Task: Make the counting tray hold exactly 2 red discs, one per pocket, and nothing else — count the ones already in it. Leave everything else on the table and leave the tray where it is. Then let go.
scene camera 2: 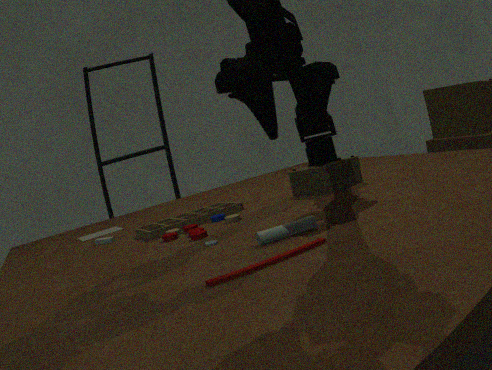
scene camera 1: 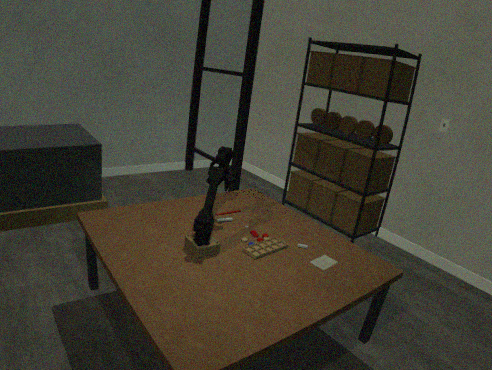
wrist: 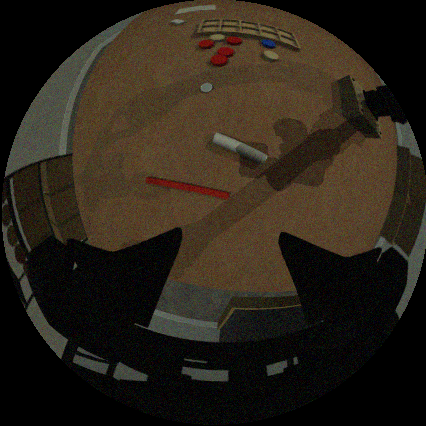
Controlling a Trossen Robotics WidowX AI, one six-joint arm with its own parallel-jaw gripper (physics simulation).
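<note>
The pale wooden counting tray [scene camera 1: 270,251] [scene camera 2: 147,234] [wrist: 250,36] lies flat with its grid of pockets. I see no coloured disc in the pockets, but they are small and dim. Several red discs lie outside it on the table: one red disc [wrist: 206,44], a second red disc [wrist: 234,40] near the tray edge, and two close together, red disc [wrist: 225,51] and red disc [wrist: 219,60]. My gripper [scene camera 1: 230,187] [wrist: 231,235] is open and empty, high above the table and away from the tray and discs. In scene camera 2 its far finger is hidden.
A blue disc [scene camera 2: 218,218] [wrist: 268,44] and cream discs [wrist: 217,37] [wrist: 271,55] lie beside the tray. A pale grey disc [wrist: 206,87], white cylinder [scene camera 2: 287,230] [wrist: 240,147] and red rod [scene camera 2: 265,262] [wrist: 187,188] lie nearer. A white card [scene camera 1: 324,262] and small white piece [scene camera 1: 302,245] lie beyond.
</note>
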